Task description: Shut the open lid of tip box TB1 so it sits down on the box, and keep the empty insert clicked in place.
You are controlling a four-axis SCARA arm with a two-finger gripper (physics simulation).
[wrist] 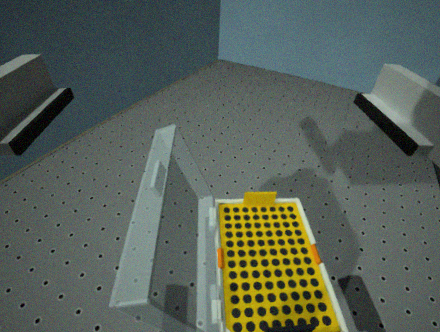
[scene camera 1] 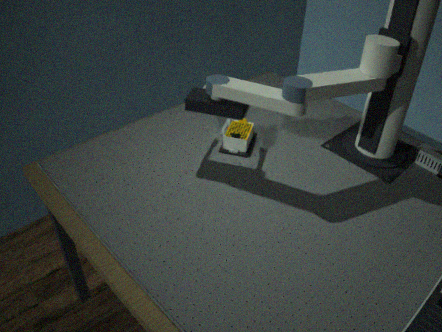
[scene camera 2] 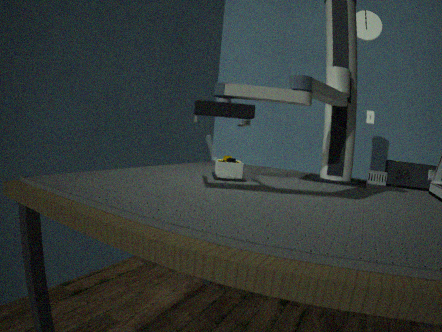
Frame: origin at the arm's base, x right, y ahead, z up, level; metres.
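Seen in the pictures: gripper, fingertip midpoint: (wrist: 219, 76) (scene camera 2: 218, 121); arm's base at its link origin: (scene camera 1: 372, 151) (scene camera 2: 334, 183).
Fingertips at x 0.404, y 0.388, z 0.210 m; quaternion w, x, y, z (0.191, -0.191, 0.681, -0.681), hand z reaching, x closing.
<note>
Pixels of each thing's top centre, then the offset from my fingertips to it. "pt": a spot on its surface instead. Level surfaces: height alone.
- Tip box TB1 at its top centre: (wrist: 271, 252) (scene camera 2: 229, 159) (scene camera 1: 239, 128) dx -0.049, dy -0.008, dz -0.131 m
- clear lid at its top centre: (wrist: 177, 172) (scene camera 2: 212, 133) dx +0.008, dy +0.027, dz -0.043 m
- dark plate at its surface level: dz -0.196 m
- black base plate at a spot on its surface: (scene camera 1: 341, 144) pt dx -0.304, dy -0.310, dz -0.196 m
- white slotted block at a spot on its surface: (scene camera 1: 429, 162) (scene camera 2: 377, 177) pt dx -0.609, dy -0.433, dz -0.166 m
- dark case at a spot on its surface: (scene camera 2: 411, 173) pt dx -0.774, dy -0.422, dz -0.126 m
Tip box TB1 (scene camera 1: 235, 144) (scene camera 2: 229, 170) (wrist: 307, 226) is white and stands upright on the perforated table. Its yellow insert (scene camera 1: 239, 130) (wrist: 270, 260) sits inside the rim, looks level and shows rows of dark, empty holes. A yellow tab rises at its far end and orange clips show at both long sides. The clear lid (scene camera 2: 210, 148) (wrist: 137, 235) stands open, hinged at the box's left side in the wrist view and leaning outward. My gripper (scene camera 2: 220, 121) (wrist: 219, 76) is wide open and empty, above the box and lid and apart from both. In scene camera 1 its fingers are mostly hidden.
A dark plate (scene camera 1: 254, 142) lies under the box. The arm's column (scene camera 1: 390, 115) (scene camera 2: 337, 145) stands to the right on a black base plate (scene camera 1: 341, 144). A white slotted block (scene camera 1: 429, 162) (scene camera 2: 377, 177) and a dark case (scene camera 2: 411, 173) are farther right. Walls rise beyond the table.
</note>
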